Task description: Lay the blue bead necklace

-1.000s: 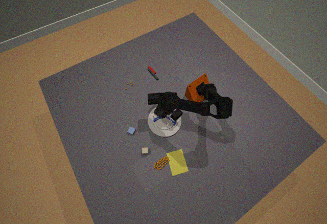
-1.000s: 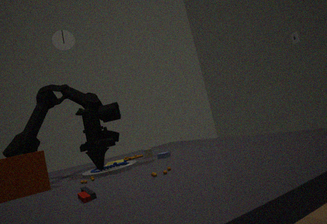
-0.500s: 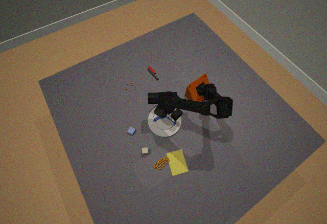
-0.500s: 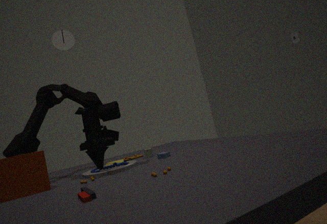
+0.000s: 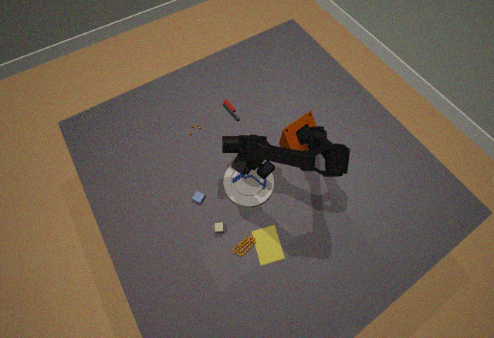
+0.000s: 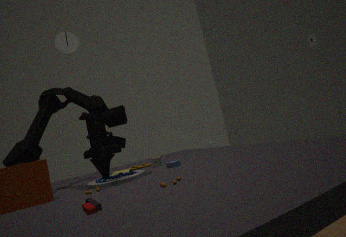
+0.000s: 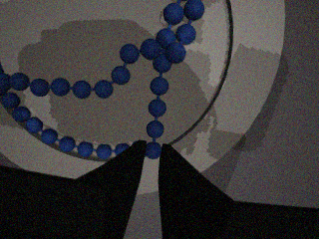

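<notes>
My gripper tip is 4 cm short of the round white bead board, 4 cm to the right of it and 1 cm above it. The rest, counted from my gripper tip: cream cube: 24 cm ahead, 12 cm to the left; grey tool: 11 cm behind, 28 cm to the right, 2 cm below; light blue cube: 24 cm ahead, 2 cm to the right, 1 cm below.
</notes>
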